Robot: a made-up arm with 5 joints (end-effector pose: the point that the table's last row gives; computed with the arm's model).
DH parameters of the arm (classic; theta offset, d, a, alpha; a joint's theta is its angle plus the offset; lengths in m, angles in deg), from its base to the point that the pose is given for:
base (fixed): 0 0.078 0 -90
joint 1: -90 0.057 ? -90
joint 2: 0 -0.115 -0.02 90
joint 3: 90 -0.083 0.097 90
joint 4: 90 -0.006 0.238 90
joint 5: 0 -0.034 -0.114 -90
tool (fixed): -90 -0.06 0 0
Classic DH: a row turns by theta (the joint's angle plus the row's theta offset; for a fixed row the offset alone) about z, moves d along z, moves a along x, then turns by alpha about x.
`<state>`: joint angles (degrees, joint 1 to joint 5).
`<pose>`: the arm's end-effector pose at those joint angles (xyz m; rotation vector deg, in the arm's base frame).
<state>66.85 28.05 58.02 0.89 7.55</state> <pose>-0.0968 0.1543 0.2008 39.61 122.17 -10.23</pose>
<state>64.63 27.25 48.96 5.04 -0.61</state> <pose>-0.0887 0.1365 0.1793 36.32 109.51 -0.60</pose>
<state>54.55 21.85 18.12 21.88 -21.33</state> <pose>-0.0604 0.0804 0.1554 16.60 62.14 23.09</pose>
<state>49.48 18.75 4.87 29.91 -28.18</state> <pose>-0.0585 0.0604 0.1627 5.18 40.76 30.61</pose>
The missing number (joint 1, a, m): 0.037
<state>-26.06 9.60 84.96 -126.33 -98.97</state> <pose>0.1417 -0.0652 -0.1554 109.15 -130.71 50.16</pose>
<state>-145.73 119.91 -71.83 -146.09 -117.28</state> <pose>0.3053 -0.0409 0.2572 -5.41 1.38 74.67</pose>
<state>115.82 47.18 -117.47 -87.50 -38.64</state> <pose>0.1978 -0.0868 0.2341 -37.21 25.07 -131.41</pose>
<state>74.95 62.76 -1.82 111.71 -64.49</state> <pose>-0.1176 -0.0632 0.1840 23.92 -29.68 35.42</pose>
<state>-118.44 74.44 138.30 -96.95 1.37</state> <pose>0.2068 0.1542 -0.1843 -40.76 -23.09 -32.32</pose>
